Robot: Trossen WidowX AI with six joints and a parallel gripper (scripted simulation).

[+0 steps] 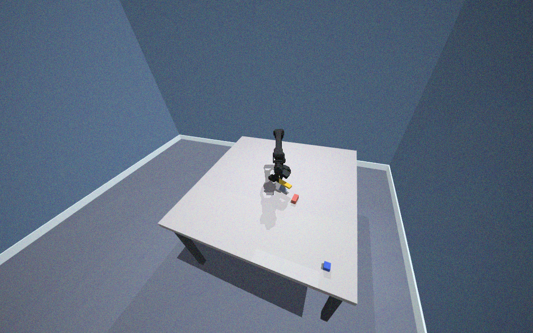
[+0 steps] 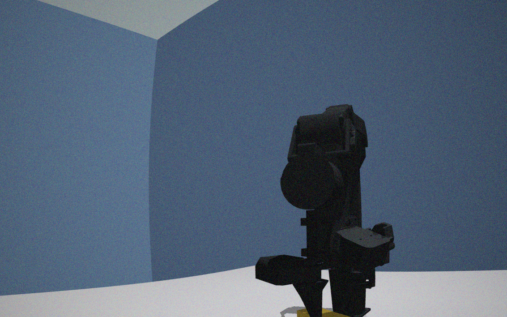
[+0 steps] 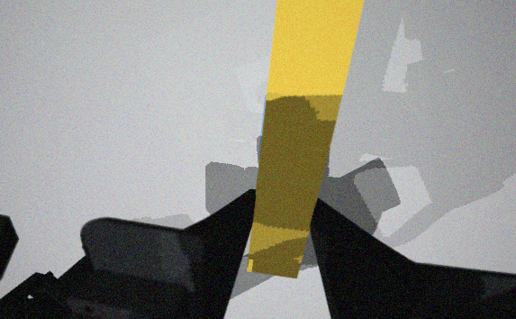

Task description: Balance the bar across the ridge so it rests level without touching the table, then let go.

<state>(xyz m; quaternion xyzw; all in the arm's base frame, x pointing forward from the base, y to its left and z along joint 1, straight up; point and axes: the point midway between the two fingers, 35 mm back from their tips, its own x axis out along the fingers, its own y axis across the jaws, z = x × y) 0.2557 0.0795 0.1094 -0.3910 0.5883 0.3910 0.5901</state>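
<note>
Now: gripper tip 30 mm to the right of the yellow bar and 10 mm short of it. The rest, counted from my gripper tip: red block: 150 mm to the left, 90 mm ahead, 60 mm below; then blue block: 480 mm ahead, 420 mm to the left, 60 mm below.
</note>
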